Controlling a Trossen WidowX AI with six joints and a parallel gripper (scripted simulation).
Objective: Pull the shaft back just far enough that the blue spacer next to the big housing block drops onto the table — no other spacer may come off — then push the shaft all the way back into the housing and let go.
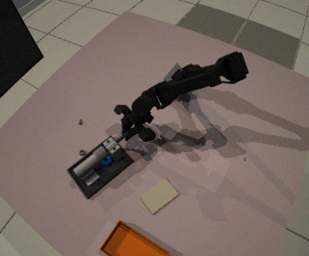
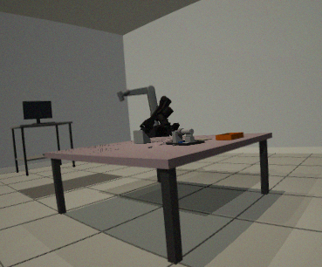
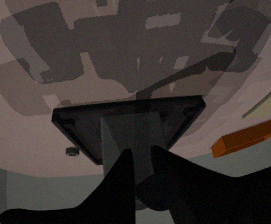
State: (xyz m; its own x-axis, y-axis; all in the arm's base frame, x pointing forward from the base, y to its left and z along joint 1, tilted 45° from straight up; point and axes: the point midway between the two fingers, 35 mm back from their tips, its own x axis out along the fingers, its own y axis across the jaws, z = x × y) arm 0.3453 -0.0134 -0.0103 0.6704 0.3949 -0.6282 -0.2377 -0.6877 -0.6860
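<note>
Right now my gripper tip is 4 cm short of the dark shaft, 1 cm to the left of it and 2 cm below it. Round my gripper tip: cream card 10 cm ahead, 23 cm to the left, 5 cm below; then blue spacer 10 cm ahead, 3 cm to the right, 4 cm below; then tiny dark part 3 cm ahead, 25 cm to the right, 5 cm below.
</note>
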